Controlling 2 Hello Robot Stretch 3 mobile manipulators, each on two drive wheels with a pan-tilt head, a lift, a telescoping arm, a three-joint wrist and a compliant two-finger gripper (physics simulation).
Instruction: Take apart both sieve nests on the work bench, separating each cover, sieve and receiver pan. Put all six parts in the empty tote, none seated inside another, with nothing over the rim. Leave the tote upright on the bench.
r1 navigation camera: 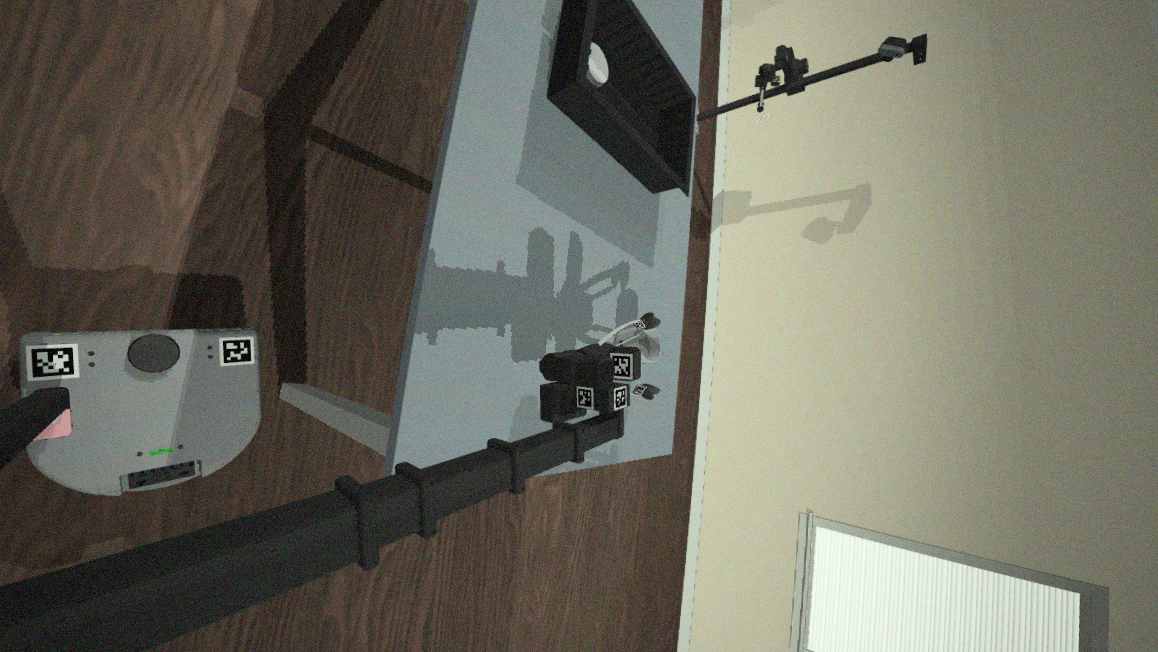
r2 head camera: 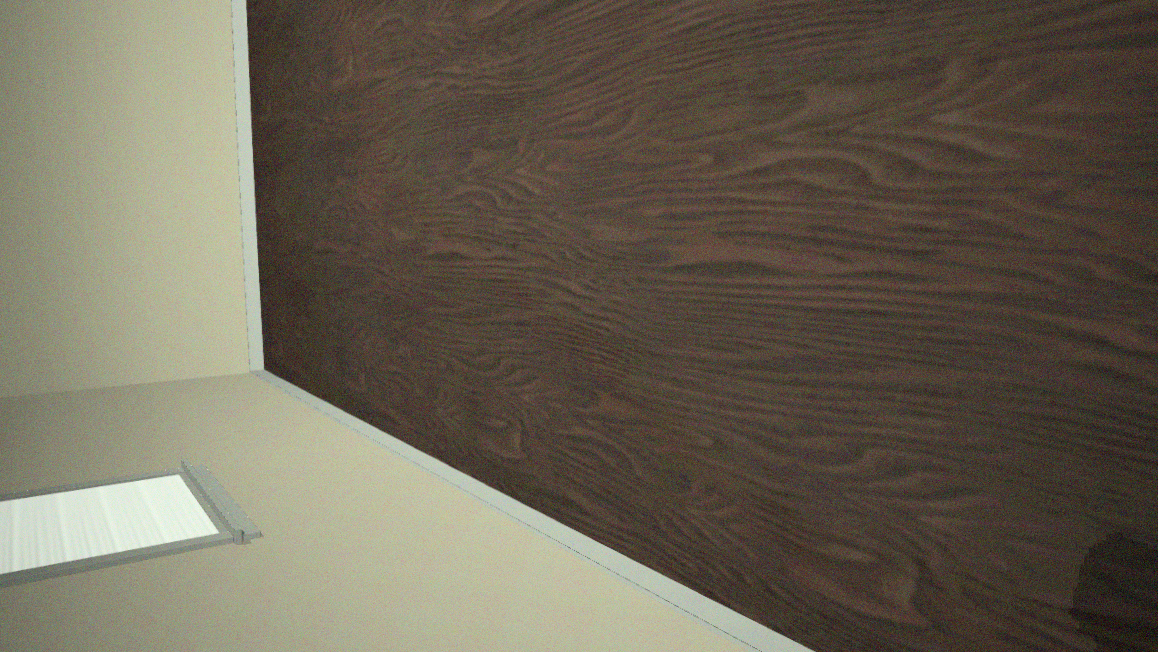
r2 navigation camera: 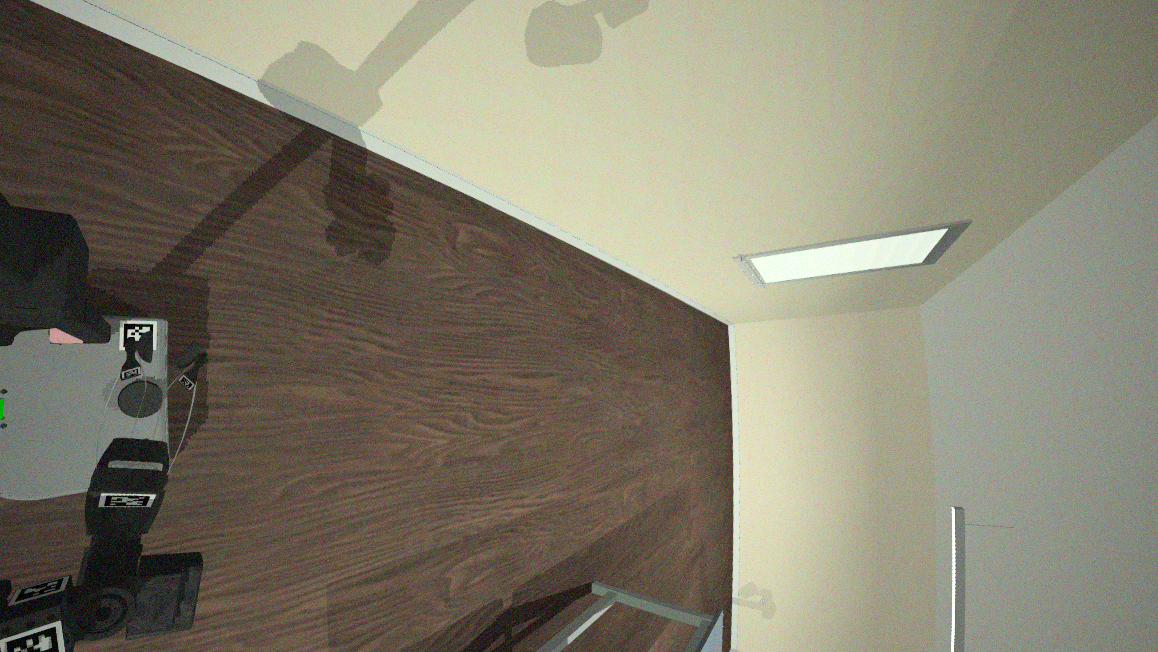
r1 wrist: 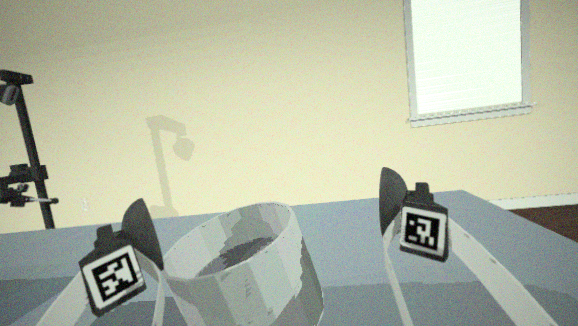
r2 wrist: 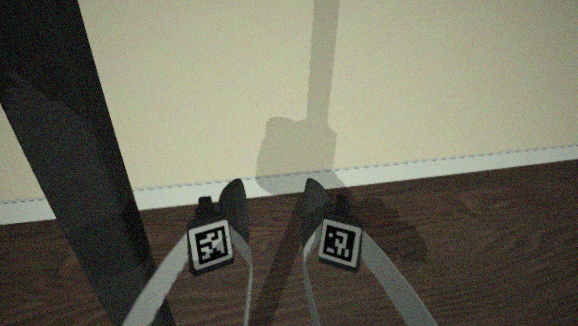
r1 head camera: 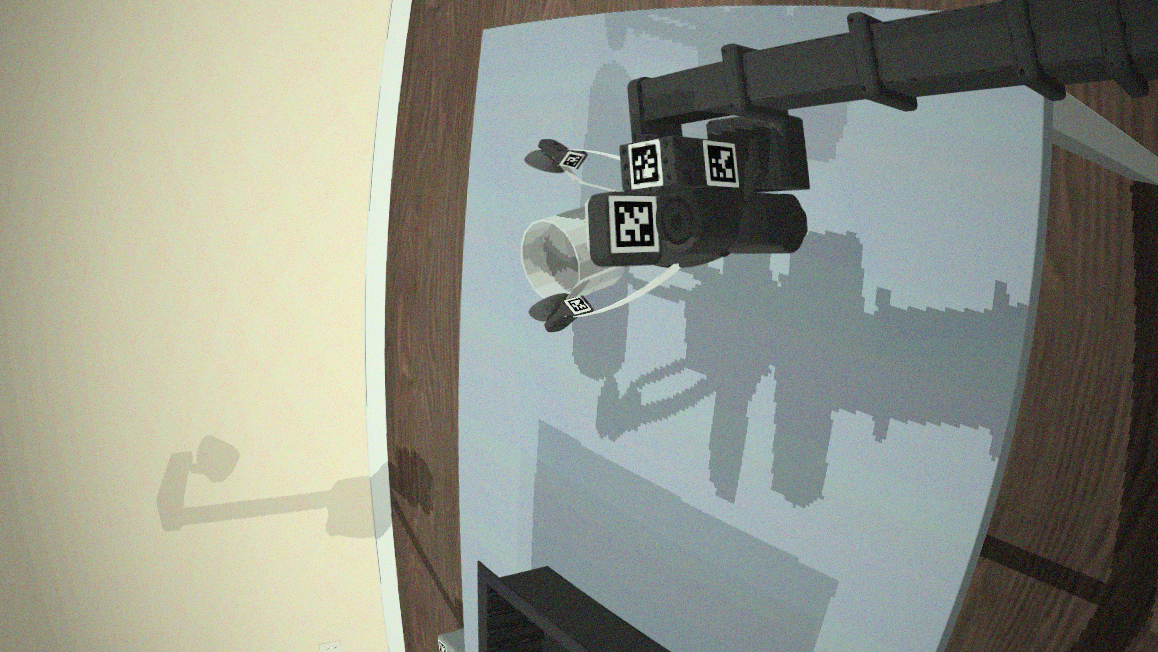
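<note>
A pale hollow cylindrical sieve part or nest (r1 head camera: pixel 599 281) (r1 navigation camera: pixel 650 345) (r1 wrist: pixel 245 295) is at the bench's wall side; it looks tilted in the r1 wrist view. Whether it is one part or several cannot be told. My r1 gripper (r1 head camera: pixel 547 234) (r1 navigation camera: pixel 646 356) (r1 wrist: pixel 267 217) is wide open around its upper part, one finger close to its rim. The black tote (r1 head camera: pixel 583 603) (r1 navigation camera: pixel 615 141) stands upright on the bench (r1 head camera: pixel 931 202) (r1 navigation camera: pixel 486 161) (r1 wrist: pixel 350 250). A whitish round part (r1 navigation camera: pixel 597 63) is inside it. My r2 gripper (r2 navigation camera: pixel 166 353) (r2 wrist: pixel 275 210) is open and empty, away from the bench.
The r1 arm (r1 head camera: pixel 794 76) (r1 navigation camera: pixel 291 506) extends across the bench end. The other robot's mast (r1 navigation camera: pixel 834 74) (r1 wrist: pixel 32 150) stands beyond the tote. A wall (r1 head camera: pixel 186 242) runs along the bench's far side. In the r2 navigation view, a bench frame (r2 navigation camera: pixel 652 605) shows at the bottom.
</note>
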